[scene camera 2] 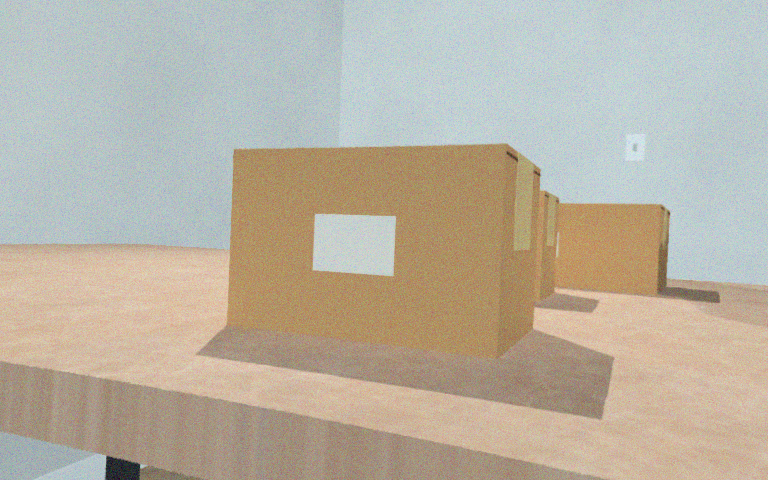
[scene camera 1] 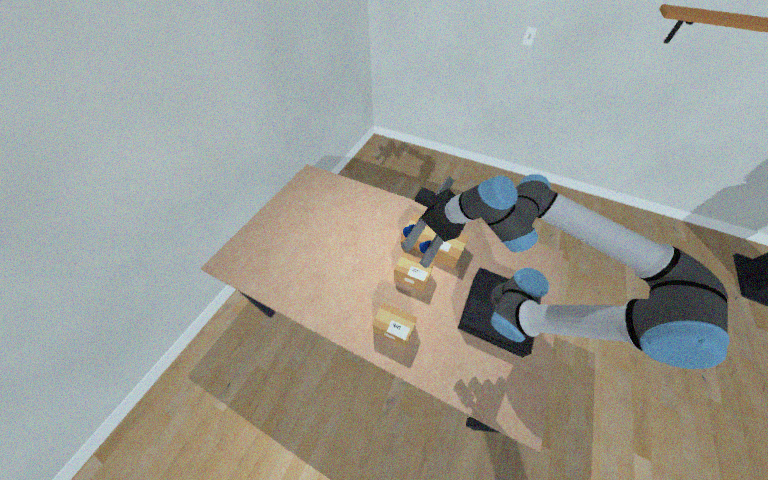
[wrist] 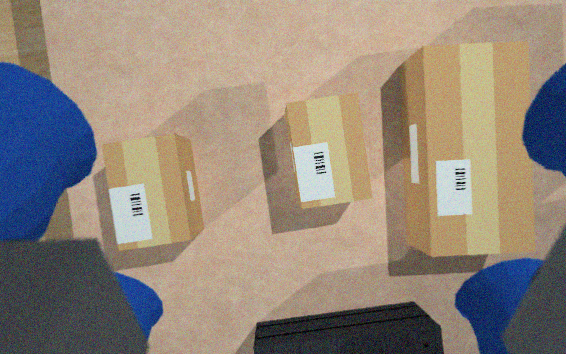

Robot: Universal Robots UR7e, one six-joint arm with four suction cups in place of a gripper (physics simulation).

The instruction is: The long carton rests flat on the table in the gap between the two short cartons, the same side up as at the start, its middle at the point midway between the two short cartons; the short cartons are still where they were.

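Places are measured from the arm's base along level axes (x down, y left, z ahead), in metres.
Pixels of known places: hand at its tool point: (wrist: 306, 226).
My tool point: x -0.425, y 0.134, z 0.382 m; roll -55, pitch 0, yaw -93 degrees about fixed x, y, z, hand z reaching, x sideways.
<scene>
Behind a point stands the place of what it marks.
The long carton (scene camera 1: 453, 254) {x -0.009, y -0.092, z 0.293 m} (scene camera 2: 611, 249) {x 0.043, y -0.080, z 0.310 m} (wrist: 482, 100) {x -0.010, y -0.161, z 0.488 m} lies flat on the table, label up, outside the gap between the short cartons and beside the middle one. The middle short carton (scene camera 1: 404, 266) {x -0.010, y 0.086, z 0.462 m} (scene camera 2: 547, 260) {x 0.054, y 0.069, z 0.345 m} (wrist: 332, 125) {x -0.010, y 0.058, z 0.459 m} stands between the long carton and the other short carton (scene camera 1: 390, 316) {x -0.010, y 0.322, z 0.398 m} (scene camera 2: 368, 186) {x 0.011, y 0.379, z 0.360 m} (wrist: 165, 200) {x -0.010, y 0.302, z 0.361 m}, which is near the table edge. My gripper (scene camera 1: 417, 238) is open, its blue suction cups bearing nothing. It hangs above the cartons and partly hides the long carton in the first scene view. The cups show at both sides of the wrist view.
The wooden table (scene camera 1: 311, 226) {x 0.090, y 0.077, z 1.062 m} (scene camera 2: 113, 305) {x 0.090, y 0.380, z 0.553 m} (wrist: 225, 30) {x 0.090, y 0.218, z 0.638 m} carries the cartons. The black arm base block (scene camera 1: 472, 308) {x 0.002, y 0.110, z 0.121 m} (wrist: 350, 330) {x 0.014, y 0.038, z 0.150 m} stands near the long and middle cartons. The arm reaches over from the right in the first scene view.
</scene>
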